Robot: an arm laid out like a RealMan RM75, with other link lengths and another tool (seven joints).
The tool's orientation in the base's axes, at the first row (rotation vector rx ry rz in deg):
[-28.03 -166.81 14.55]
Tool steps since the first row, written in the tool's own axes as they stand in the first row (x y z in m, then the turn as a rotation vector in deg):
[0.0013 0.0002 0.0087 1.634 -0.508 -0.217]
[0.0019 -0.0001 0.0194 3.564 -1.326 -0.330]
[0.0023 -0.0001 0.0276 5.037 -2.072 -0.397]
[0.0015 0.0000 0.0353 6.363 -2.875 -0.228]
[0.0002 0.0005 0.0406 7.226 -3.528 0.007]
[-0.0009 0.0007 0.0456 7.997 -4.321 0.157]
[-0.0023 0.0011 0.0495 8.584 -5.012 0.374]
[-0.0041 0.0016 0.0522 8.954 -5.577 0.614]
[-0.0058 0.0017 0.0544 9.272 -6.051 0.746]
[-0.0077 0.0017 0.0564 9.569 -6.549 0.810]
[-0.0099 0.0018 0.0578 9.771 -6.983 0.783]
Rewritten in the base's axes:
[-0.0029 -0.0006 -0.0083 -1.631 0.108 0.549]
[-0.0057 -0.0021 -0.0185 -3.654 0.012 1.102]
[-0.0078 -0.0031 -0.0264 -5.240 -0.177 1.529]
[-0.0085 -0.0044 -0.0340 -6.753 -0.501 1.717]
[-0.0083 -0.0051 -0.0394 -7.804 -0.851 1.744]
[-0.0082 -0.0059 -0.0445 -8.794 -1.350 1.867]
[-0.0075 -0.0066 -0.0485 -9.596 -1.826 1.878]
[-0.0063 -0.0071 -0.0515 -10.162 -2.260 1.811]
[-0.0051 -0.0079 -0.0539 -10.630 -2.613 1.822]
[-0.0037 -0.0088 -0.0561 -11.072 -2.985 1.901]
[-0.0019 -0.0096 -0.0578 -11.387 -3.318 2.042]

